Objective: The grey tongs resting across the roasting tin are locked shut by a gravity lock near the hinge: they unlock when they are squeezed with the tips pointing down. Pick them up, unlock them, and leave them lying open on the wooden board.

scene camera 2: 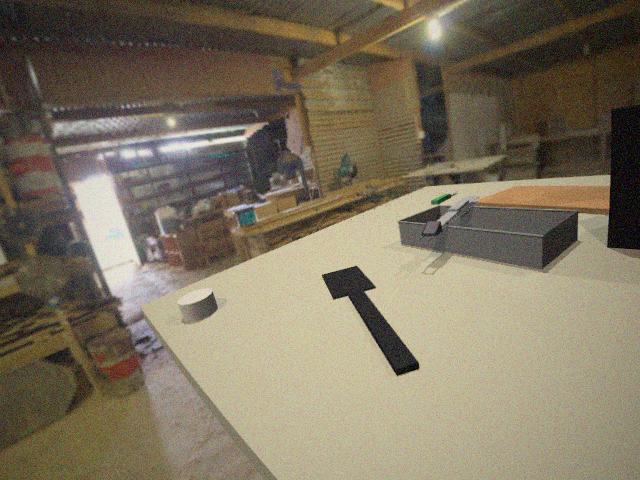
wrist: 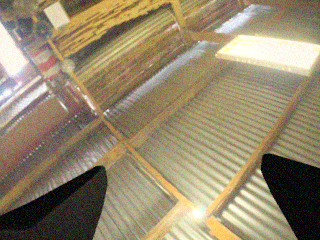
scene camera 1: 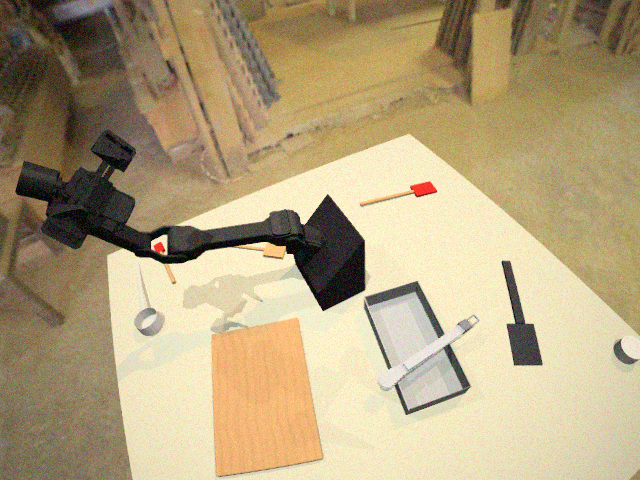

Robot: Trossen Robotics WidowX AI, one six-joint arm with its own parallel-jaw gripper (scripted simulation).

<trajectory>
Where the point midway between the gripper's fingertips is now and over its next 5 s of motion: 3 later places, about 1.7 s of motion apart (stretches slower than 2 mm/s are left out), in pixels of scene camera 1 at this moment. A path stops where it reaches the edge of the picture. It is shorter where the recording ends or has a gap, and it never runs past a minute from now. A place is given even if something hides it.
My gripper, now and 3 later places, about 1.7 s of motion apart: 100,182; 454,299; 435,336; 439,356
</trajectory>
